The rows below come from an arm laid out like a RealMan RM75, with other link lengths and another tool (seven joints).
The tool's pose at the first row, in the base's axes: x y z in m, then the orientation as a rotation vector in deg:
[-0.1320 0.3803 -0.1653 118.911 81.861 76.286]
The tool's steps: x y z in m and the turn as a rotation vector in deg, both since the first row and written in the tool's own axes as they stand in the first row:
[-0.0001 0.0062 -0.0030 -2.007 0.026 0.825]
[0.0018 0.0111 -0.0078 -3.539 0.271 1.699]
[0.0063 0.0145 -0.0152 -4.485 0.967 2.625]
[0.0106 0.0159 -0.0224 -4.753 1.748 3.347]
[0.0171 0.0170 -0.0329 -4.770 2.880 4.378]
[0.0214 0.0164 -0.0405 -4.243 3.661 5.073]
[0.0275 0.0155 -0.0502 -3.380 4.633 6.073]
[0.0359 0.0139 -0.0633 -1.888 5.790 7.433]
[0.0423 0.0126 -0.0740 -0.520 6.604 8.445]
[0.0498 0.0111 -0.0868 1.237 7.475 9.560]
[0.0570 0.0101 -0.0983 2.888 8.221 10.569]
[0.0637 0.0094 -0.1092 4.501 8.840 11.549]
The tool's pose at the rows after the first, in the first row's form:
[-0.1308 0.3766 -0.1596 118.434 79.253 77.508]
[-0.1317 0.3747 -0.1528 118.198 77.141 78.782]
[-0.1354 0.3751 -0.1443 118.199 75.706 80.363]
[-0.1401 0.3763 -0.1373 118.405 75.115 81.692]
[-0.1474 0.3787 -0.1276 118.923 74.611 83.468]
[-0.1536 0.3807 -0.1217 119.618 74.783 84.478]
[-0.1615 0.3839 -0.1140 120.749 75.068 85.711]
[-0.1723 0.3885 -0.1037 122.568 75.687 87.063]
[-0.1812 0.3919 -0.0956 124.120 76.374 87.909]
[-0.1919 0.3958 -0.0859 126.014 77.360 88.702]
[-0.2012 0.3995 -0.0767 127.793 78.293 89.334]
[-0.2099 0.4028 -0.0679 129.579 79.167 89.799]

